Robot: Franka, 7 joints.
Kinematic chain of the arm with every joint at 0, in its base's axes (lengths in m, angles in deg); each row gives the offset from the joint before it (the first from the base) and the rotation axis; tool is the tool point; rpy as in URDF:
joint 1: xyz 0 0 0.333 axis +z
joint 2: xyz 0 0 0 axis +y
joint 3: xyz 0 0 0.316 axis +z
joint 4: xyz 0.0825 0 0 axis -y
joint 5: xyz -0.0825 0 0.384 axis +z
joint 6: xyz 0 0 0 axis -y
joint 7: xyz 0.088 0 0 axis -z
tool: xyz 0 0 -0.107 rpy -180 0 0
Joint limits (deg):
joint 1: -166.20..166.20
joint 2: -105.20..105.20
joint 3: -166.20..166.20
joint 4: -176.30..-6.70
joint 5: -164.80..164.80
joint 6: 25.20..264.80
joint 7: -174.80..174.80
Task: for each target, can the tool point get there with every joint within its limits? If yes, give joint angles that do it. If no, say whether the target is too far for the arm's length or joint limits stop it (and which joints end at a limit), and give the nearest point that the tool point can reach.
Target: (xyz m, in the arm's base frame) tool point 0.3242 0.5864 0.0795
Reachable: yes | joints 87.77 59.04 -28.16 -91.12 -72.82 132.95 -40.37
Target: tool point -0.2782 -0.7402 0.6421
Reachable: yes | joints -129.99 65.46 79.63 -26.97 42.09 128.71 -59.41
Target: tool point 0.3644 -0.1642 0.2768
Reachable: yes | joints 52.87 -25.76 -70.39 -157.17 -116.94 101.28 -20.70
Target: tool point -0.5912 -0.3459 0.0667
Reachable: yes | joints -7.00 -87.36 -123.10 -60.66 -9.44 92.05 -105.64
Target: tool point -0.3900 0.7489 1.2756
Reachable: no: too far | nearest point -0.2644 0.5077 0.9720 | short by 0.408 m
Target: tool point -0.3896 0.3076 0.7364
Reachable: yes | joints 43.22 36.73 111.36 -103.51 -92.78 187.17 -29.86
